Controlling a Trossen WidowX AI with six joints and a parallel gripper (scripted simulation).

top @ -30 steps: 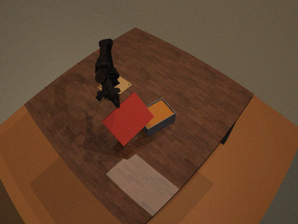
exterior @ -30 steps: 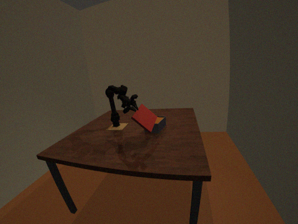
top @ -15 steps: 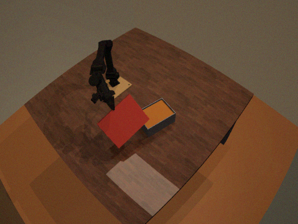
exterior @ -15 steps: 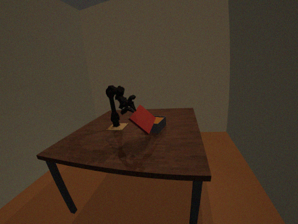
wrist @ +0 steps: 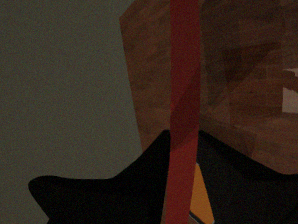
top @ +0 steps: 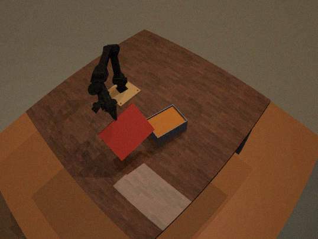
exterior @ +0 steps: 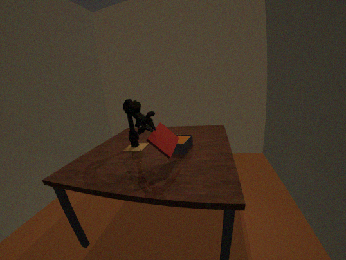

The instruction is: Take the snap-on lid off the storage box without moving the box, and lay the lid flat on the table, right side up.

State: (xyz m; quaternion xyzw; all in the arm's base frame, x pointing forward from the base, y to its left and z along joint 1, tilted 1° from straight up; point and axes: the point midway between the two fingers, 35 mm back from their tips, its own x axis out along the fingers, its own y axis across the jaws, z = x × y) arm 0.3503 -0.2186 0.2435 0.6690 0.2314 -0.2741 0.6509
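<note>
My gripper tip is now 60 mm short of the lid, 60 mm above it and 20 mm to the right of it. From my gripper tip the other things lie so: storage box: 250 mm to the left, 190 mm below, 70 mm ahead.
</note>
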